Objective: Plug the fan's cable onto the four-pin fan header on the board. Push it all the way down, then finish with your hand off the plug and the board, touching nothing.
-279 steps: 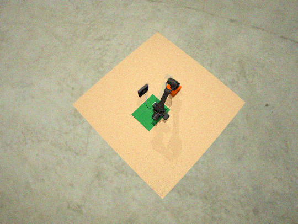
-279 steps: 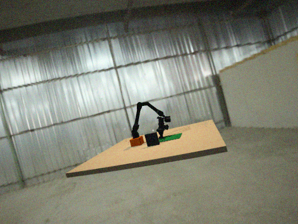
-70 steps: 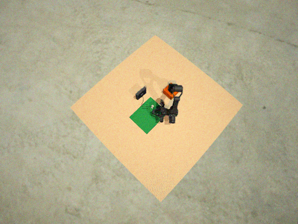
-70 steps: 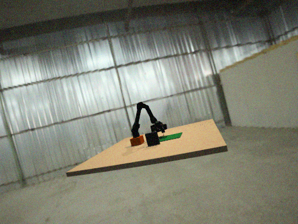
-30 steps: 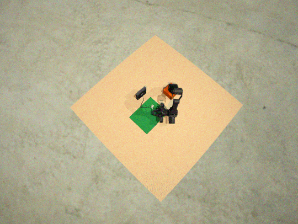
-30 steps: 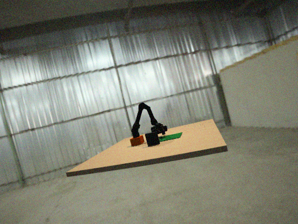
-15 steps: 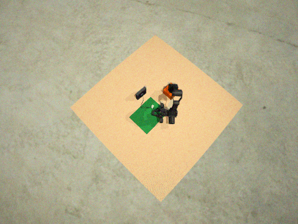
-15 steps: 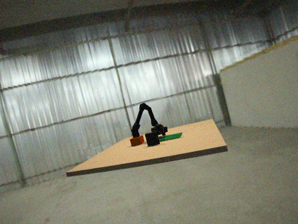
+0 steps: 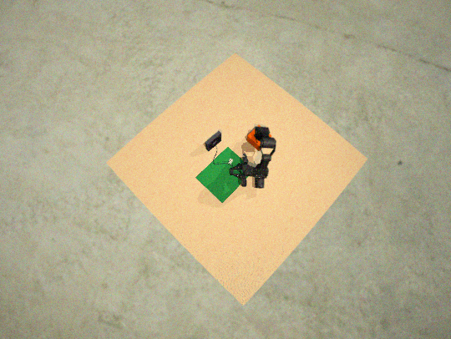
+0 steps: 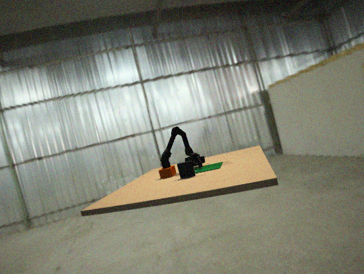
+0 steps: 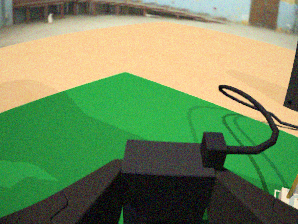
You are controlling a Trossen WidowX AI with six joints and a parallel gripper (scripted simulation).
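Right now the green board is 6 cm below my gripper tip, 3 cm to the right of it and 3 cm ahead of it. The rest, counted from my gripper tip: white four-pin fan header (6 cm to the right, 6 cm behind, 4 cm below); then black fan (22 cm to the right, 7 cm behind, 2 cm above); then black plug (1 cm below).
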